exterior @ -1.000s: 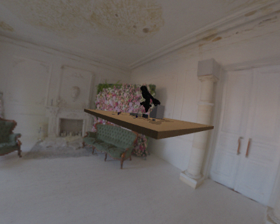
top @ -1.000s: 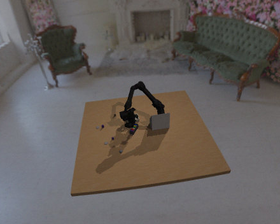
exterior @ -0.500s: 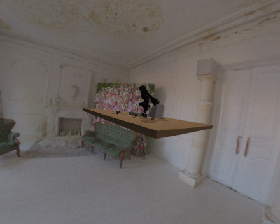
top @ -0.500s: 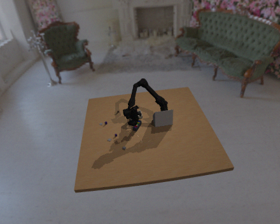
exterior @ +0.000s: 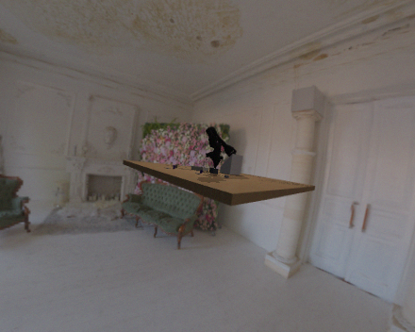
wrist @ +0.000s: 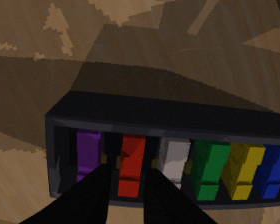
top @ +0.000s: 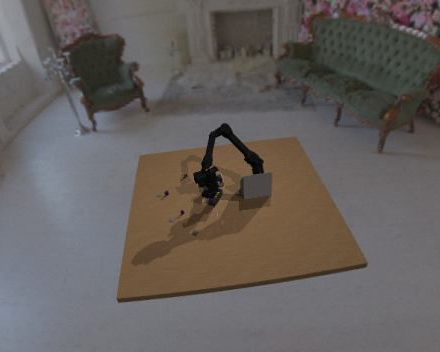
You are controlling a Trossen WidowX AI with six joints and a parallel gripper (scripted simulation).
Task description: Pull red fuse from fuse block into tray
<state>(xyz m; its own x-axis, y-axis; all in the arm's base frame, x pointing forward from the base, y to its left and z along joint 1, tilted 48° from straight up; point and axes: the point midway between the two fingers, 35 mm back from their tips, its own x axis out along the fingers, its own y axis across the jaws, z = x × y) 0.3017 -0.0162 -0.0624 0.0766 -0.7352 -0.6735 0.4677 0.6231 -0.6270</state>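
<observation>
Right now the red fuse is 20 mm below my gripper tip. Round my gripper tip: green fuse: 20 mm behind, 30 mm to the right, 20 mm below; purple fuse: 10 mm ahead, 20 mm to the left, 20 mm below; white fuse: 10 mm behind, 20 mm to the right, 20 mm below.
</observation>
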